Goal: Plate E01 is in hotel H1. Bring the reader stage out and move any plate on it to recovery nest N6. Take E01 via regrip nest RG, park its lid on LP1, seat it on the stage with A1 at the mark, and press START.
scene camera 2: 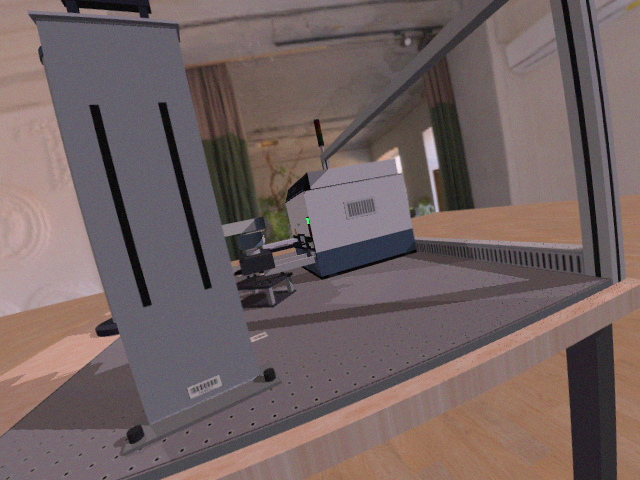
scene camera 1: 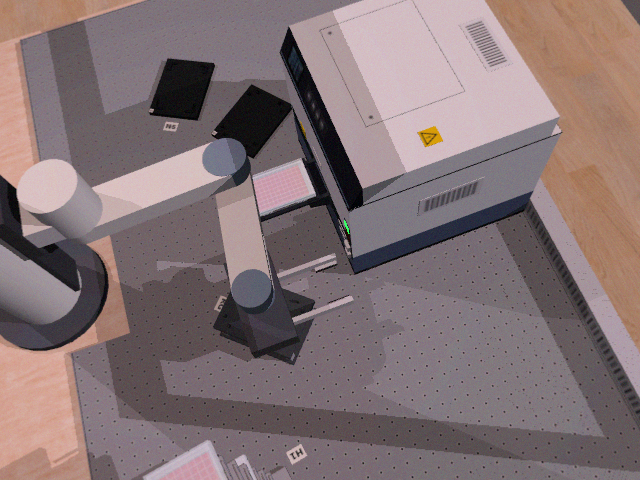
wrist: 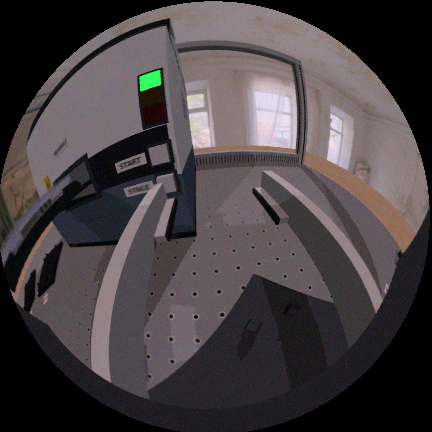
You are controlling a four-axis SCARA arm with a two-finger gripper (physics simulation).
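Seen in the pictures: gripper, fingertip midpoint: [scene camera 2: 310, 257] [scene camera 1: 344, 277] [wrist: 214, 184]; arm's base at its link origin: [scene camera 1: 51, 293].
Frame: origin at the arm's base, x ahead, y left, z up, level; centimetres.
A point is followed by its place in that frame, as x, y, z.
Observation:
The reader [scene camera 1: 413, 103] @(77.8, -7.2, 36.3) [scene camera 2: 361, 217] @(80.4, -18.5, 18.4) [wrist: 95, 105] @(62.0, -10.5, 21.5) has its stage out, bearing a pink-gridded plate [scene camera 1: 284, 187] [wrist: 45, 202] whose label is unreadable. My gripper [scene camera 1: 337, 281] @(59.2, -22.1, 9.9) [wrist: 214, 184] @(59.2, -22.1, 9.9) is shut with nothing between its two spaced fingers. In the wrist view its left fingertip overlaps the lower edge of the STAGE button [wrist: 167, 183] @(61.4, -17.5, 9.8); contact cannot be told. The START button [wrist: 159, 153] @(61.4, -17.5, 13.0) sits above. Regrip nest RG [scene camera 1: 305, 305] @(50.6, -23.8, 7.2) [scene camera 2: 266, 280] @(44.6, -25.8, 7.3) [wrist: 310, 330] is under the gripper body and bears no visible plate. The black nest [scene camera 1: 180, 90] @(38.8, 39.4, 2.4) beside the N6 label [scene camera 1: 171, 126] @(34.3, 31.0, 1.3) is empty. A pink-gridded plate [scene camera 1: 186, 469] @(31.4, -50.6, 44.2) tops the hotel stack; E01 cannot be identified.
Another empty black nest [scene camera 1: 253, 119] @(53.0, 24.8, 2.3), its label hidden, lies between N6 and the reader. A tall grey hotel tower [scene camera 2: 139, 206] @(31.6, -64.8, 27.8) stands at the near left in scene camera 2, by the H1 label [scene camera 1: 296, 454] @(40.2, -48.4, 1.3). The reader's light [wrist: 150, 80] @(62.0, -17.4, 21.0) is green. A frame post [scene camera 2: 589, 155] @(100.3, -70.9, 22.8) stands at the right.

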